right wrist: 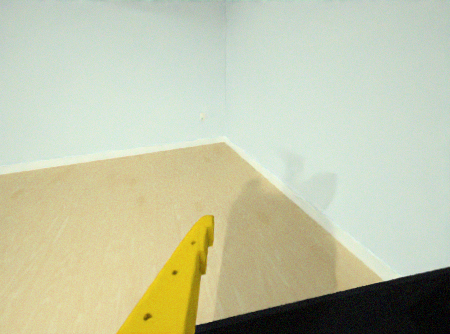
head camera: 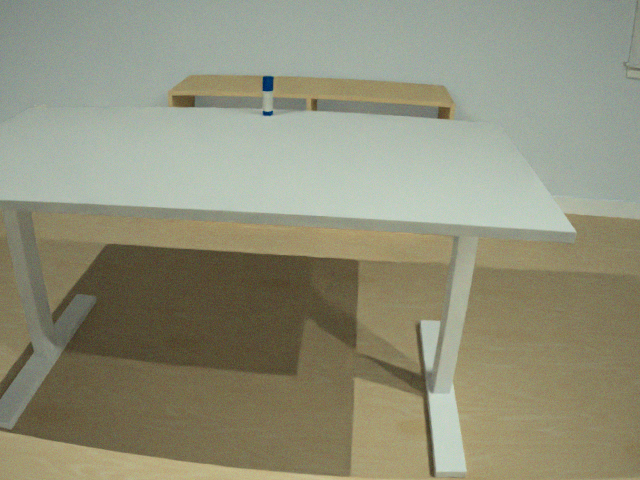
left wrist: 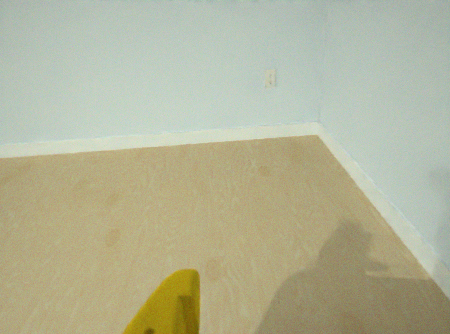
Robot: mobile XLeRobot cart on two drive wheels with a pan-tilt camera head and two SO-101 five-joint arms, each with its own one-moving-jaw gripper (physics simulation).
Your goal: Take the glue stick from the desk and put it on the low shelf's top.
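Frame: origin at the left arm's base, x ahead, y left, z up, level; metres.
Seen in the pictures: left hand, tool point: (left wrist: 198,294); right hand, tool point: (right wrist: 213,226).
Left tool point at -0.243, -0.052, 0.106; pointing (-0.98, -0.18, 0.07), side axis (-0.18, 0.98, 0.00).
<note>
Offsets run from my left tool point to a thing's top centre, as dx, dy, dz. "spot": to the spot under its first point. Level surfaces: height alone.
The glue stick @(+0.896, -1.740, -0.048) (head camera: 268,95), white with a blue cap and base, stands upright at the far edge of the white desk @(dz -0.161) (head camera: 266,166) in the head view. The low wooden shelf @(dz -0.271) (head camera: 310,93) stands behind the desk against the wall. Neither gripper shows in the head view. In the left wrist view only one yellow jaw (left wrist: 169,304) shows, over bare floor, so my left gripper is open and empty. In the right wrist view only one notched yellow jaw (right wrist: 180,278) shows, so my right gripper is open and empty. Both are far from the glue stick.
The desk stands on two white T-shaped legs @(spot: +0.276, -1.521, -0.728) (head camera: 448,359) between me and the shelf. A window edge (head camera: 636,41) shows at the top right. The wrist views show a room corner with baseboard and a wall socket (left wrist: 269,78). A black part of the cart (right wrist: 343,307) shows at the lower right.
</note>
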